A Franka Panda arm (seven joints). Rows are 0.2 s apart.
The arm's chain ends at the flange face. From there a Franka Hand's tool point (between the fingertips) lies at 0.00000 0.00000 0.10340 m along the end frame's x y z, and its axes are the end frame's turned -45 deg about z.
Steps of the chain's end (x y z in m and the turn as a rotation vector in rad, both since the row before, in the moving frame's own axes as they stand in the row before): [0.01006, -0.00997, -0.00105, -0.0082, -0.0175, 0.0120]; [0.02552, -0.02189, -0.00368, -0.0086, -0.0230, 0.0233]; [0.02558, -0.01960, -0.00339, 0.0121, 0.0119, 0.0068]
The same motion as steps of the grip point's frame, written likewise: [0.01229, -0.00063, -0.00107, 0.0066, -0.0182, 0.0120]; [0.03123, 0.00149, -0.00371, 0.0102, -0.0223, 0.0233]; [0.03370, 0.00422, -0.00340, 0.0001, 0.0170, 0.0068]
